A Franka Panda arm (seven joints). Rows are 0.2 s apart.
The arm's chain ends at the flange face. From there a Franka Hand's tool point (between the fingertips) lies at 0.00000 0.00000 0.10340 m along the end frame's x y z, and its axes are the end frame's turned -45 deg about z.
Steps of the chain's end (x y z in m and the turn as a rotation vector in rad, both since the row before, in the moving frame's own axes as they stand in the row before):
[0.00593 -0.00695 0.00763 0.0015 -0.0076 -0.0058]
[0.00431 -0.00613 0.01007 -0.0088 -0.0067 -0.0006]
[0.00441 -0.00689 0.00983 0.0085 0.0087 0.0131]
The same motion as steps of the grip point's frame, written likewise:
[0.00866 -0.00139 0.00763 0.0064 -0.0043 -0.0058]
[0.00625 -0.00113 0.01006 -0.0015 -0.0110 -0.0006]
[0.00925 -0.00173 0.00982 -0.0001 0.0122 0.0131]

